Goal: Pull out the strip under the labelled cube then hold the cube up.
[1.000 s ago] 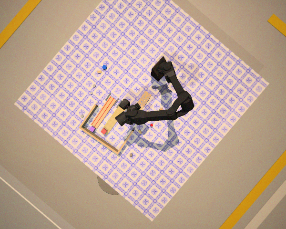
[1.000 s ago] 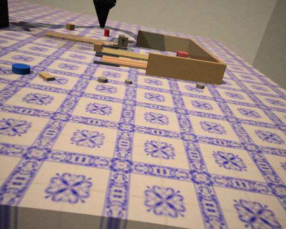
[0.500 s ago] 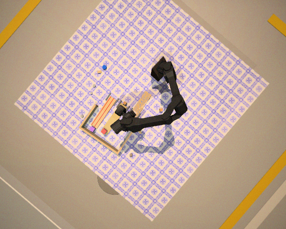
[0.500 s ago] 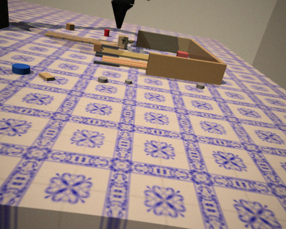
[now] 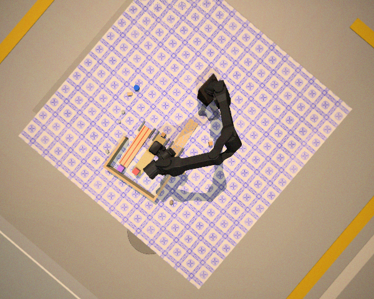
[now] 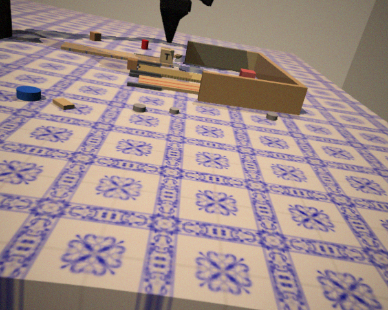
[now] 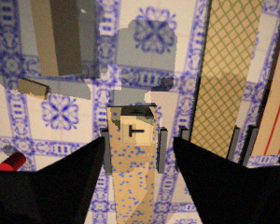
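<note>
Right now my gripper tip is 3 cm above the labelled cube. The rest, counted from my gripper tip: tan slab 37 cm to the right, 15 cm behind, 5 cm below; blue-dotted strip 11 cm behind, 5 cm below; red cylinder 15 cm to the left, 5 cm behind, 4 cm below.
</note>
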